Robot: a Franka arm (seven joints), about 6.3 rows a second.
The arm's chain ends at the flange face. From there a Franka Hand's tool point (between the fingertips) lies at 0.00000 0.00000 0.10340 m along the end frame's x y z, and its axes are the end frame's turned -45 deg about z.
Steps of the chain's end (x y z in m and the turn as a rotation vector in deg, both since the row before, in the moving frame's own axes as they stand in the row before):
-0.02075, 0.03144, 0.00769, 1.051, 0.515, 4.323
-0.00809, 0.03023, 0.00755, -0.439, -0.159, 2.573
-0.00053, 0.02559, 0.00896, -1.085, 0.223, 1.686
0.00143, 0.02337, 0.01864, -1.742, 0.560, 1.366
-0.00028, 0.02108, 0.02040, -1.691, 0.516, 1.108
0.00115, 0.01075, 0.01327, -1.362, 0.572, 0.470
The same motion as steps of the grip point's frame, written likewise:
-0.03488, 0.00695, 0.00767, 0.379, 1.107, 4.323
-0.02787, 0.01600, 0.00755, -0.198, -0.423, 2.573
-0.01959, 0.01937, 0.00894, -0.925, -0.610, 1.686
-0.01706, 0.02046, 0.01859, -1.628, -0.836, 1.366
-0.01663, 0.01751, 0.02035, -1.561, -0.831, 1.108
-0.00781, 0.01088, 0.01324, -1.368, -0.559, 0.470

